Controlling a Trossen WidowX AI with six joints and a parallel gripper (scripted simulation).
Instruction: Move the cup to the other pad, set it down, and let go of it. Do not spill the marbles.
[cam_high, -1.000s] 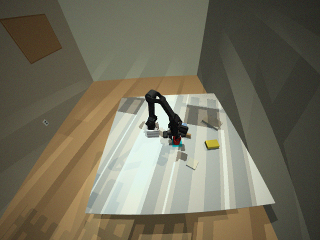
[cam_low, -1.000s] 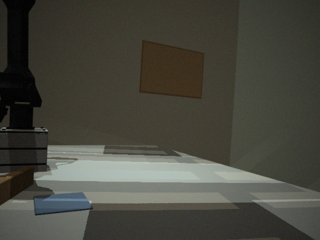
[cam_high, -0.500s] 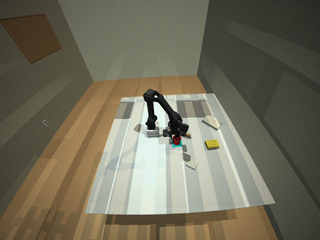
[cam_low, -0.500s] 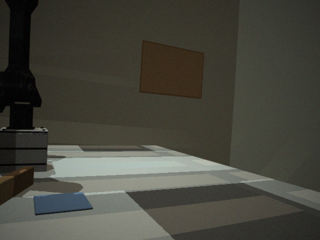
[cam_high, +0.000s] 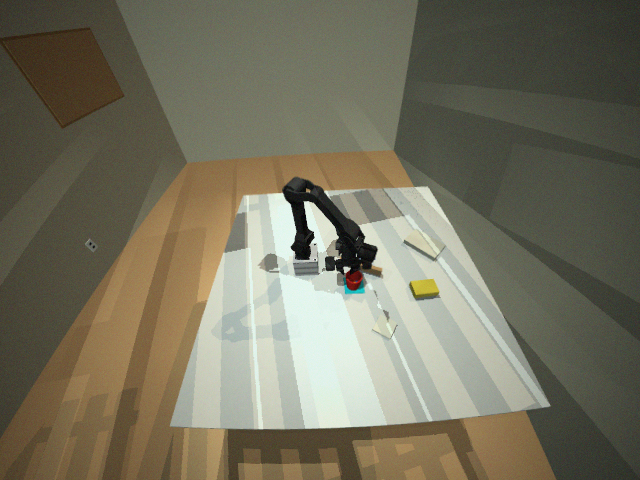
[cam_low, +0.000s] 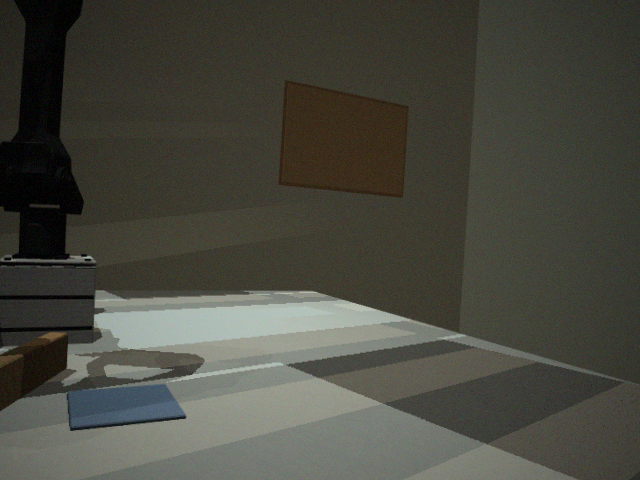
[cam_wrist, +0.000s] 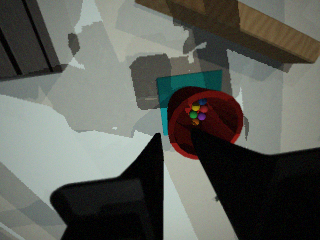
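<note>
My gripper tip is 50 mm above the red cup and 30 mm short of it. From my gripper tip the other things lie so: wooden block (100 mm to the left, 80 mm below, 70 mm ahead); blue pad (190 mm to the left, 100 mm ahead, 90 mm below); teal pad (90 mm below, 40 mm ahead).
</note>
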